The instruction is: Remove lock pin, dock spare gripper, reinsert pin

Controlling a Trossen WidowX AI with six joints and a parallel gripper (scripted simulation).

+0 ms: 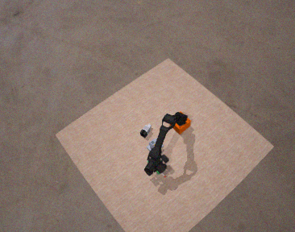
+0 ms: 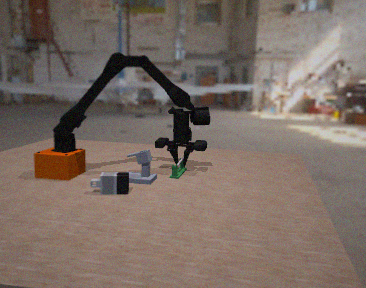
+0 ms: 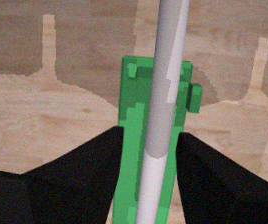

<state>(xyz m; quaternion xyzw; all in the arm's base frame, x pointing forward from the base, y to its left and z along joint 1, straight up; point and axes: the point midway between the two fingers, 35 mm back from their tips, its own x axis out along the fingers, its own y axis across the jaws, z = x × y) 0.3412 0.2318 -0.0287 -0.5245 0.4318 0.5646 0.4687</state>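
My gripper tip is now 1 cm short of the green cradle, 4 cm to the left of it and 1 cm below it. Also, from my gripper tip: spare gripper: 8 cm behind, 34 cm to the right, 1 cm above; then mount: 7 cm behind, 18 cm to the right, 3 cm above.
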